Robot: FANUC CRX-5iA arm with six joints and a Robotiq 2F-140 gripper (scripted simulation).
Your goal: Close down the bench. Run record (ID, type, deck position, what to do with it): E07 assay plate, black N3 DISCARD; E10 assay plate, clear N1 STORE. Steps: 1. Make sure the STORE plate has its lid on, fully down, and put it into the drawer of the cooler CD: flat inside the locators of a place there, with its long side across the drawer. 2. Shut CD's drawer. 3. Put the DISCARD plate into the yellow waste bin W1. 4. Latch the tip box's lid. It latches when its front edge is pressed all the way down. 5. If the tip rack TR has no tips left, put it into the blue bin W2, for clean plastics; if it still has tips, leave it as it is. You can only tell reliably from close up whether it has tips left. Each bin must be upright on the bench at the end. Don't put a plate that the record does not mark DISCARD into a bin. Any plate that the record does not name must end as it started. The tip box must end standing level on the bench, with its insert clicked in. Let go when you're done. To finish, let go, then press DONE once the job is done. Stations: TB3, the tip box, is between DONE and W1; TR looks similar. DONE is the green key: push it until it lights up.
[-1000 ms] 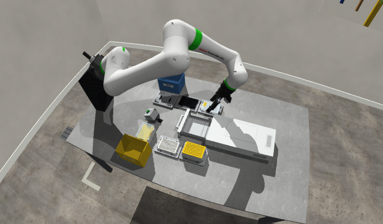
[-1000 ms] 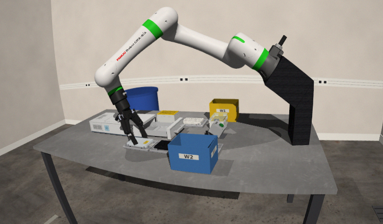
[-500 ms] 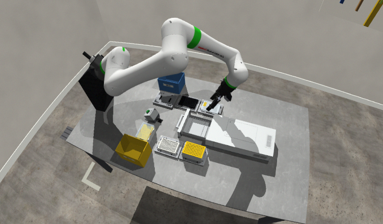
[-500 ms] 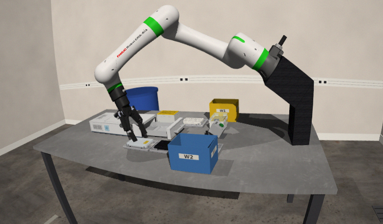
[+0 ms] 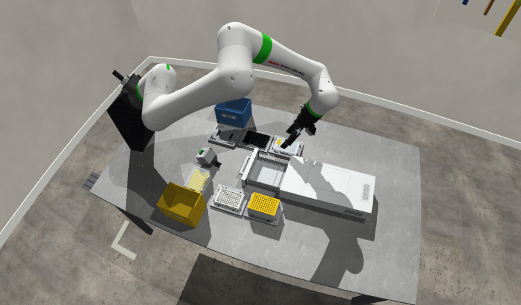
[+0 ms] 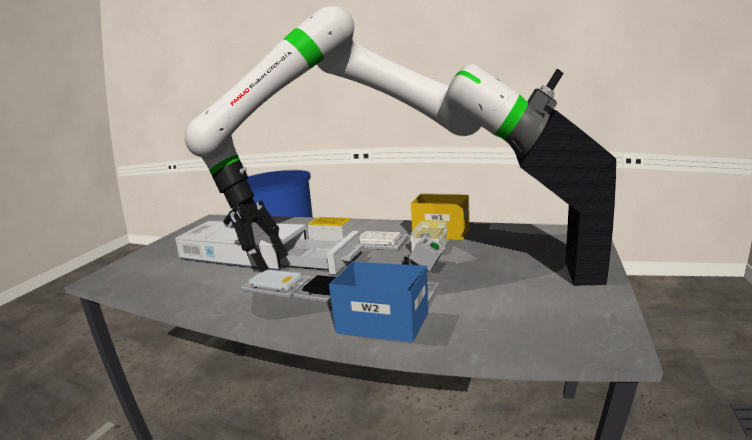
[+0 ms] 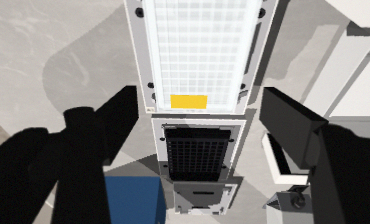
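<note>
My gripper is now 6 cm above the clear lid. From my hand the other things lie so: clear plate: 7 cm below; then cooler drawer: 19 cm to the right, 5 cm below, 5 cm behind; then black assay plate: 17 cm behind, 7 cm below, 3 cm to the left.
</note>
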